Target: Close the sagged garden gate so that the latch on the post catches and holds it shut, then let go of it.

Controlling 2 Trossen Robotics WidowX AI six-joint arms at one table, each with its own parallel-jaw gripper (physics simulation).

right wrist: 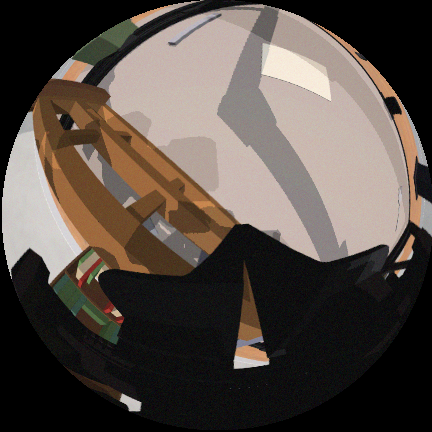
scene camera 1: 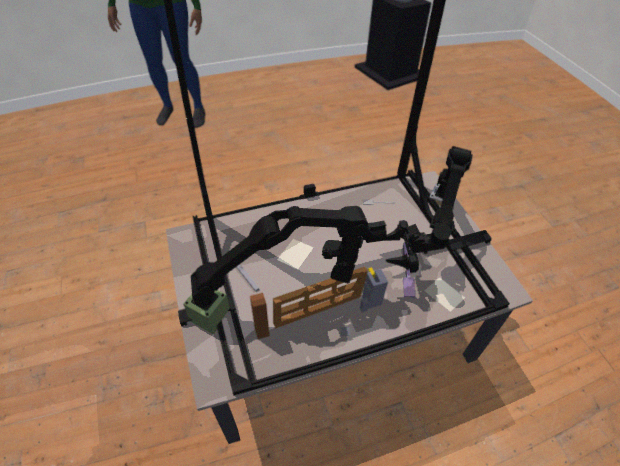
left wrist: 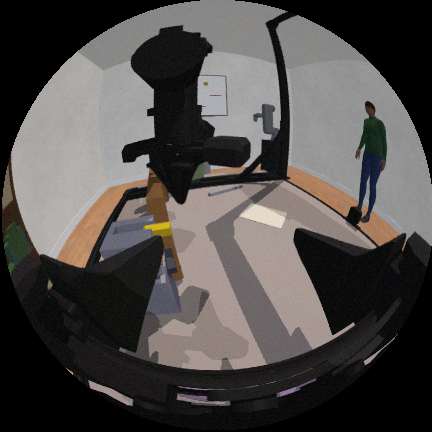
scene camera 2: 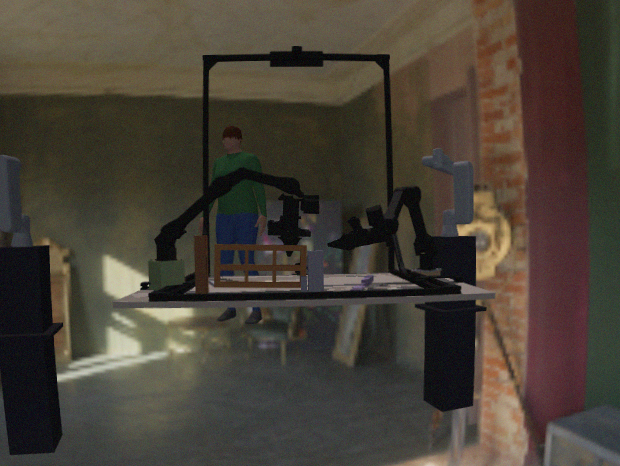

Scene:
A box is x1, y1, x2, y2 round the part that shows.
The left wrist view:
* my left gripper: [10, 227, 430, 429]
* my right gripper: [121, 95, 249, 203]

